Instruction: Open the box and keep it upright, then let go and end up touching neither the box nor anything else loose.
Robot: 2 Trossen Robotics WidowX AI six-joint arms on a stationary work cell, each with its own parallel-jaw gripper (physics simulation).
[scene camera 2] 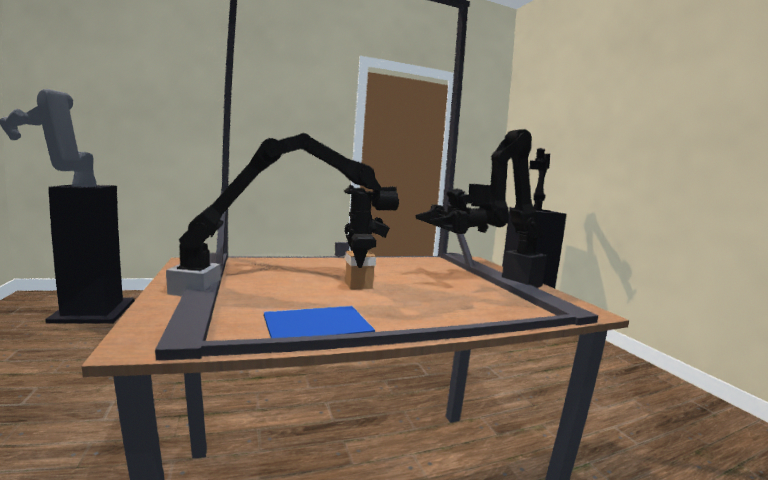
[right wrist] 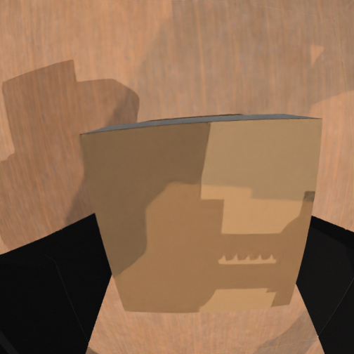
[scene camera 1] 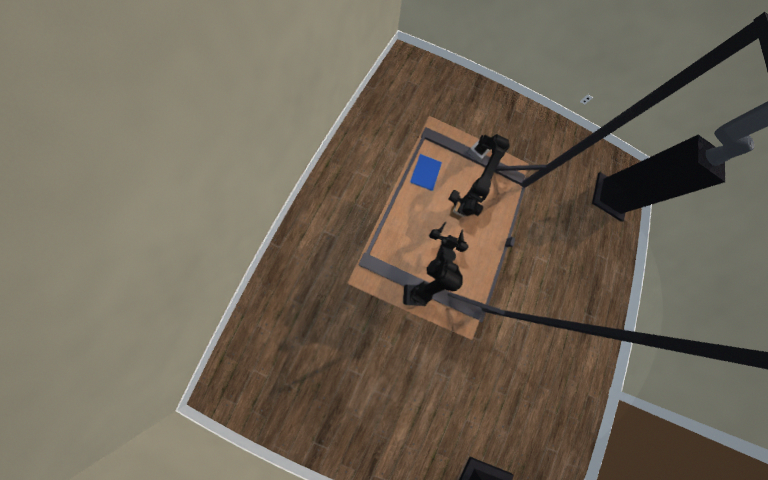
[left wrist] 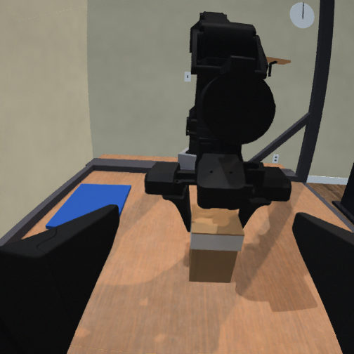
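Seen in the pictures: left gripper, fingertip midpoint: point(scene camera 2: 422, 219) point(scene camera 1: 454, 225); right gripper, fingertip midpoint: point(scene camera 2: 357, 263); left arm's base, link origin: point(scene camera 2: 526, 253) point(scene camera 1: 416, 295); right arm's base, link origin: point(scene camera 2: 194, 266) point(scene camera 1: 480, 149).
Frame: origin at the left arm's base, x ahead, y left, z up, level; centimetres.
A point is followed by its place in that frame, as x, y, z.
Observation:
The small box point(scene camera 1: 456, 213) point(scene camera 2: 356, 278) point(left wrist: 212, 265) point(right wrist: 175, 235) stands upright on the table. It has a brown body, a pale band near the top and a tan lid point(left wrist: 217, 222) that lies flat and closed. My right gripper point(scene camera 1: 462, 207) {49.9, -24.5, -4.2} point(scene camera 2: 360, 264) {49.9, -24.5, -4.2} point(left wrist: 212, 231) point(right wrist: 200, 213) points down from above, its fingers against two opposite sides of the lid, shut on it. My left gripper point(scene camera 1: 452, 227) {34.9, -15.2, 9.8} point(scene camera 2: 419, 216) {34.9, -15.2, 9.8} point(left wrist: 208, 218) is open and empty, level, apart from the box and higher than it. The box's inside is hidden.
A flat blue mat point(scene camera 1: 425, 172) {73.5, -4.8, -10.0} point(scene camera 2: 317, 322) {74.4, -4.7, -10.0} point(left wrist: 92, 202) lies on the table near its front edge in scene camera 2. A dark frame rail point(scene camera 1: 390, 272) {11.0, 13.1, -8.8} point(scene camera 2: 396, 337) borders the table top. Frame posts point(scene camera 2: 227, 113) {74.4, -69.7, 38.7} point(scene camera 2: 457, 113) {-5.5, -39.8, 47.9} rise at the back.

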